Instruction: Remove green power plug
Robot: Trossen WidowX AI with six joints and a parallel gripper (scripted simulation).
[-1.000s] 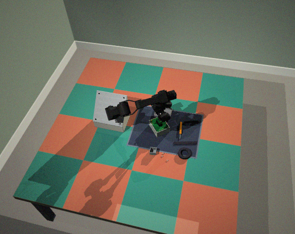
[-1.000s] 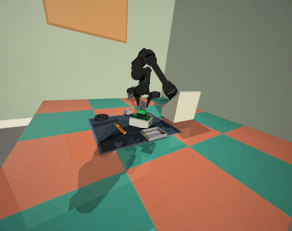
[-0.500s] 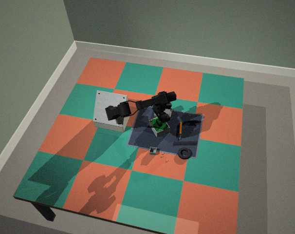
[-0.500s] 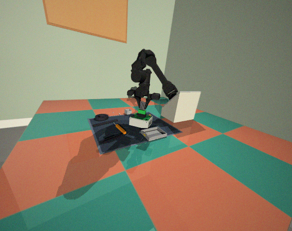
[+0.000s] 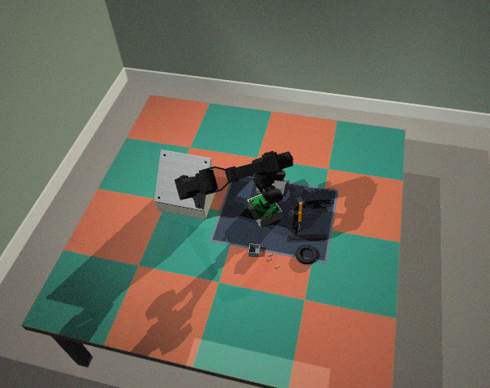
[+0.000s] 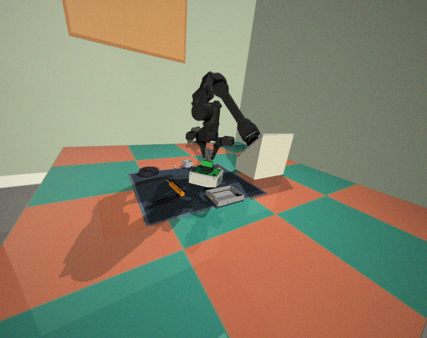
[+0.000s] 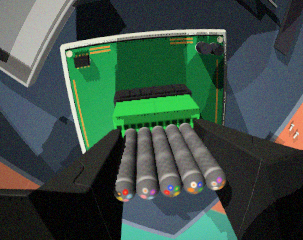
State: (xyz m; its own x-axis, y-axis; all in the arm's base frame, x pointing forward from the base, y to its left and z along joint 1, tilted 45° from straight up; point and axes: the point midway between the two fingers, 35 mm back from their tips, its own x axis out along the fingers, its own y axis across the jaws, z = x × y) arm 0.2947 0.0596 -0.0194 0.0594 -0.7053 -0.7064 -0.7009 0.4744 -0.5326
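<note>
My gripper tip is now 1 cm above the green power plug. Round my gripper tip: black bar: 20 cm ahead, 10 cm below, 7 cm to the right; then dark mat: 10 cm below, 5 cm ahead.
</note>
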